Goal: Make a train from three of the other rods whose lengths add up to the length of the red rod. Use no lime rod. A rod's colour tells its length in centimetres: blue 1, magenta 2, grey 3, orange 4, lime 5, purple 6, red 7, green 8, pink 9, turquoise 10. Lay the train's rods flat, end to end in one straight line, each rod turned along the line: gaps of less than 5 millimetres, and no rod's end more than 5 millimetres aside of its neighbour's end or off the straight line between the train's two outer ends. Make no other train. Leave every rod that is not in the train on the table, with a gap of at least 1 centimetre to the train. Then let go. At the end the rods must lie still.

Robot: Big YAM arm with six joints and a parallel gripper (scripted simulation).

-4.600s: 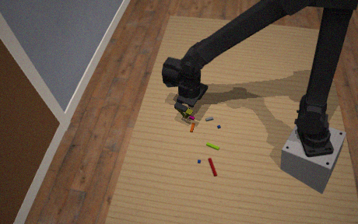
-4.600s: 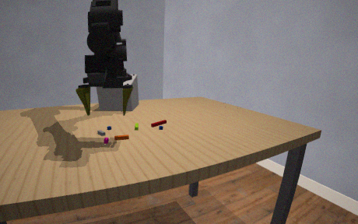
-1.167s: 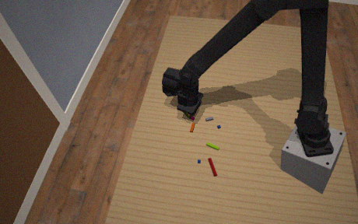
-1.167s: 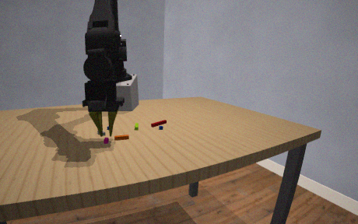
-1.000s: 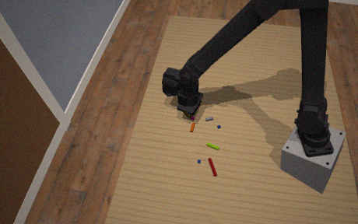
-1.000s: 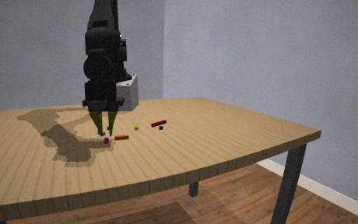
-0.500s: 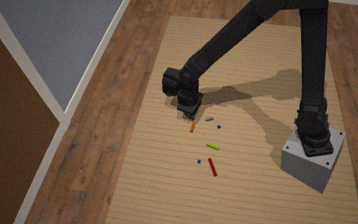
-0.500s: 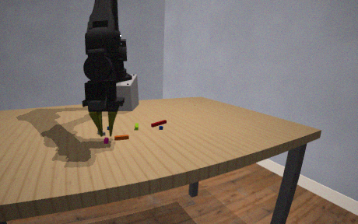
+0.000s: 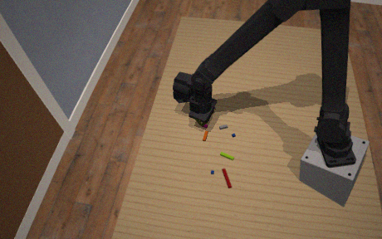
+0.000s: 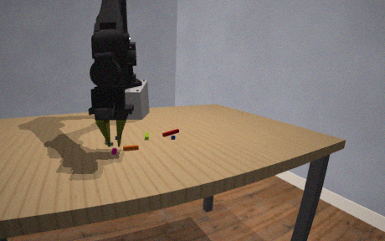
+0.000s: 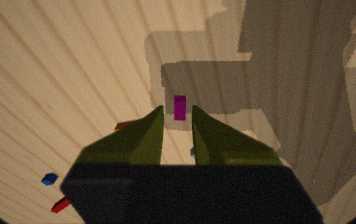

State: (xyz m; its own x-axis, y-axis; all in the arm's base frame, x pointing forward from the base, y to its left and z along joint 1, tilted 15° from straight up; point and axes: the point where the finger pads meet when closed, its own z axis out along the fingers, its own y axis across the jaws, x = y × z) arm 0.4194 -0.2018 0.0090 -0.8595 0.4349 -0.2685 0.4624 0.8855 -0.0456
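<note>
My hand is 10 mm past the magenta rod and 20 mm above it. Also, from my hand: orange rod (10 mm behind, 50 mm to the left, 20 mm below); lime rod (80 mm behind, 130 mm to the left, 20 mm below); grey rod (80 mm behind, 10 mm to the left, 20 mm below).
</note>
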